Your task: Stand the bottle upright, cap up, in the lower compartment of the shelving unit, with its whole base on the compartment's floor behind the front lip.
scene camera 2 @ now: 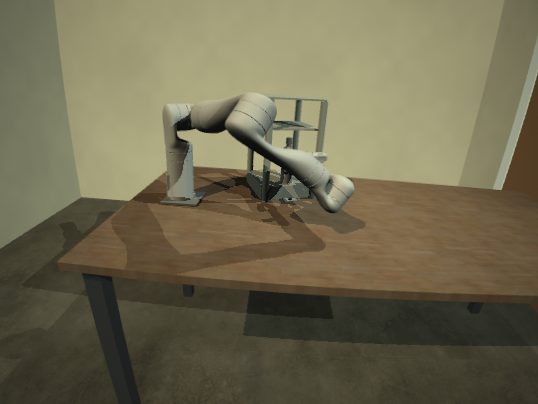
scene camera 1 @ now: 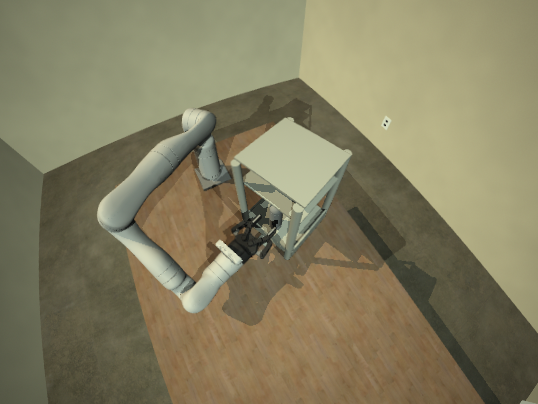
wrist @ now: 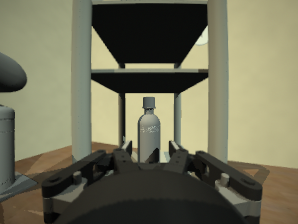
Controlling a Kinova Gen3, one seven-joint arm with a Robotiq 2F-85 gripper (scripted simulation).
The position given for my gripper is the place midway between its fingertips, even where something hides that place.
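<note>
My gripper [scene camera 1: 268, 221] is there for me to see, and the wrist view shows my gripper [wrist: 150, 146] too. I can also see a grey bottle [wrist: 148, 128]. There is a shelving unit [scene camera 2: 266, 184] as well, and the wrist view shows me the same shelving unit [wrist: 131, 39].
</note>
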